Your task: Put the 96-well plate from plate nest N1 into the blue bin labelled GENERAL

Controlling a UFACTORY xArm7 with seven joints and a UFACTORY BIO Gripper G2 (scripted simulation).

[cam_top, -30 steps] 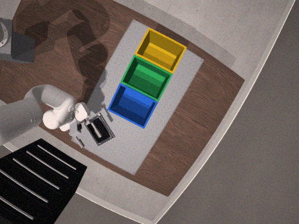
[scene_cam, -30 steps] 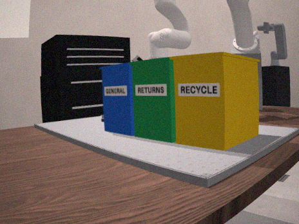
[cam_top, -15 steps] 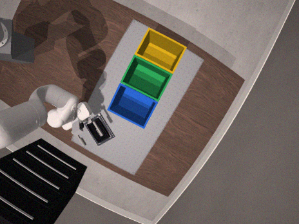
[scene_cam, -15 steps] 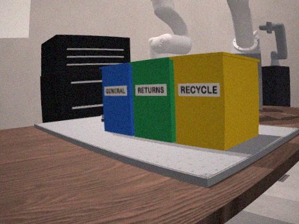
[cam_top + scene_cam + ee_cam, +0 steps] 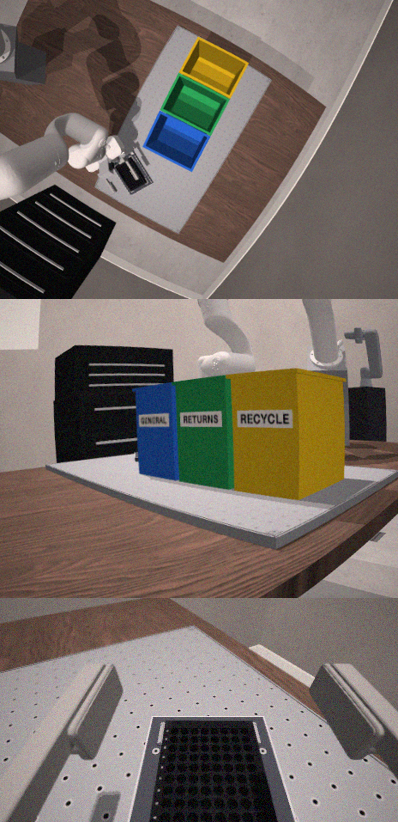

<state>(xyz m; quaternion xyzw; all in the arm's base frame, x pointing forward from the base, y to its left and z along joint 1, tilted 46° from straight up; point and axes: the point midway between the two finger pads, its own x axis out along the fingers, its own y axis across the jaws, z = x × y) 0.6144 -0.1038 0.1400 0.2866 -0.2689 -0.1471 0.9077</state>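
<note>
Now: the black 96-well plate 90 mm below my hand. Round my hand: green returns bin (390 mm to the left, 50 mm behind, 20 mm below); plate nest N1 (100 mm below); blue general bin (270 mm to the left, 20 mm below, 10 mm ahead).
</note>
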